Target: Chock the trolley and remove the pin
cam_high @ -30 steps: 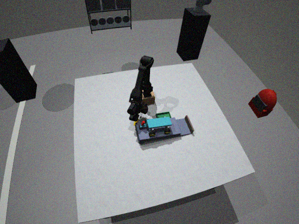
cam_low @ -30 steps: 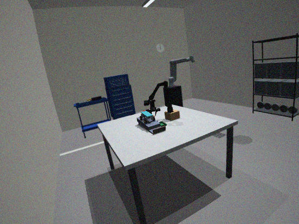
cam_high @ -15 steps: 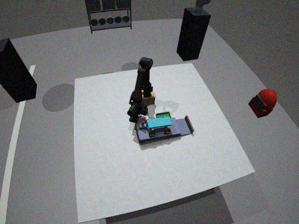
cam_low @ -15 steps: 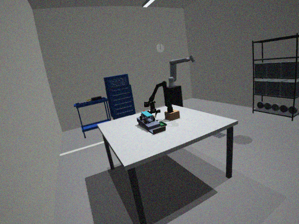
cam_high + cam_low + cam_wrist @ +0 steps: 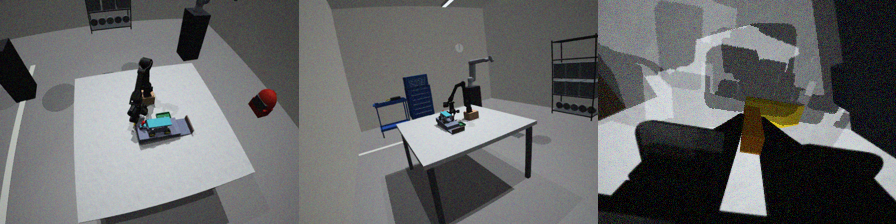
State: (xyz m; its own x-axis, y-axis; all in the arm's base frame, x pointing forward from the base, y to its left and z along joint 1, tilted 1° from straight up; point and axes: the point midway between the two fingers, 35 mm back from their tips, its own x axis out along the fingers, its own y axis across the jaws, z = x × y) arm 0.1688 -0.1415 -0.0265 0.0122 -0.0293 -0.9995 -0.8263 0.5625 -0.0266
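Now: the red-headed stop pin 13 cm ahead of my gripper tip and 10 cm above it. From my gripper tip the other things lie so: yellow chock (2 cm ahead, 1 cm to the right, 1 cm below); teal trolley (16 cm ahead, 12 cm to the left, 8 cm above); grey ramp (16 cm ahead, 12 cm to the left, 2 cm above).
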